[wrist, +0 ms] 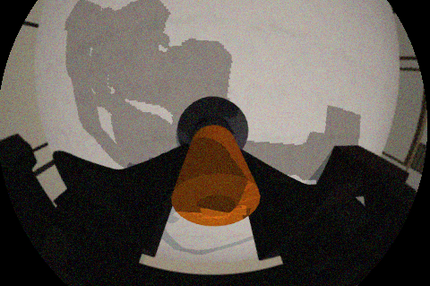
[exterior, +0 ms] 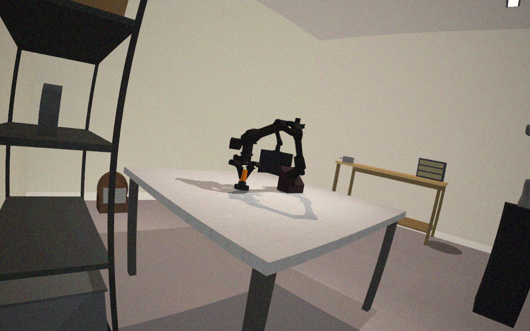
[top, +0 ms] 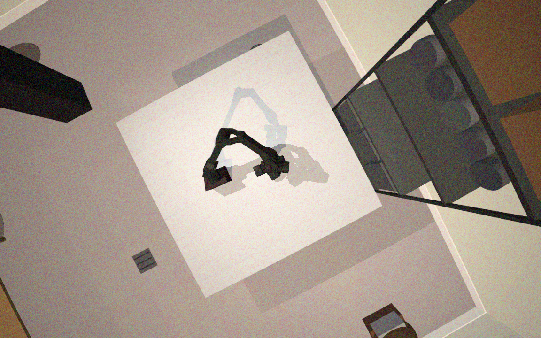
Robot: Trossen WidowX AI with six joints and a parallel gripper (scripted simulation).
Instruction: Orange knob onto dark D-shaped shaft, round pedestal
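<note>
My gripper tip is 30 mm above the dark round pedestal. Also, from my gripper tip: orange knob: 20 mm above.
</note>
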